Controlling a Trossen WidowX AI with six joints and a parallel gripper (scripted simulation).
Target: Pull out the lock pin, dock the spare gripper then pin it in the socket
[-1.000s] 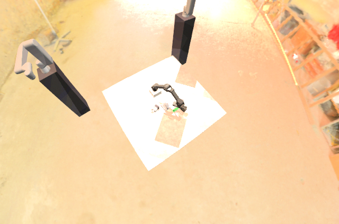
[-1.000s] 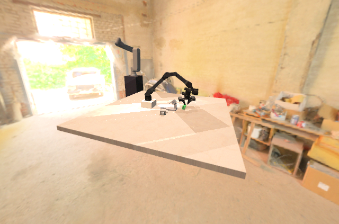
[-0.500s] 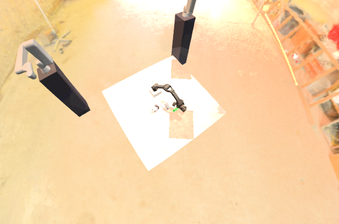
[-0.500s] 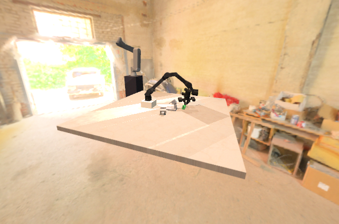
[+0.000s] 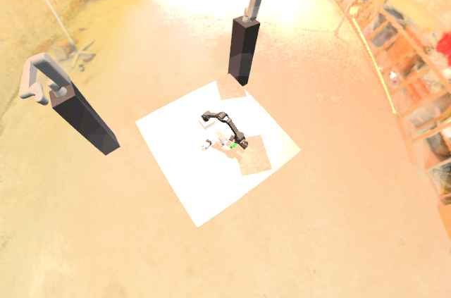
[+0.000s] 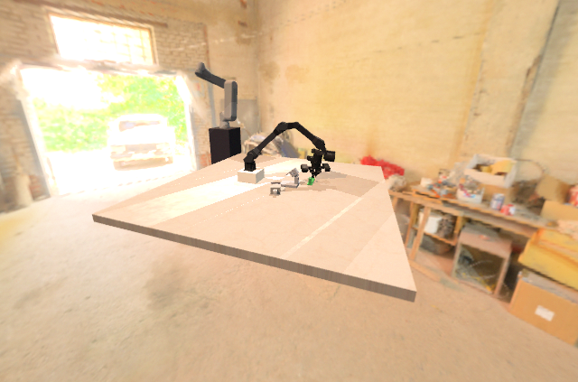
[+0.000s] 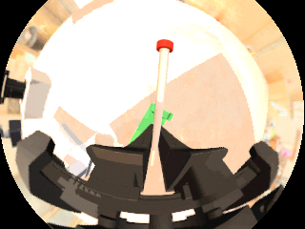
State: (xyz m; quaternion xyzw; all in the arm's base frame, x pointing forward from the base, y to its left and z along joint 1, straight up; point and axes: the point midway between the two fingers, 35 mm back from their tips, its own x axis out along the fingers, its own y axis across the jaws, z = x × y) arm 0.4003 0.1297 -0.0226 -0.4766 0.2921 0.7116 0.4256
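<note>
Right now my gripper tip is 40 mm to the left of the green strip and 10 mm below it. Round my gripper tip: grey mount 100 mm behind, 150 mm to the right, 40 mm above; spare gripper 160 mm behind, 290 mm to the right, 10 mm above.
</note>
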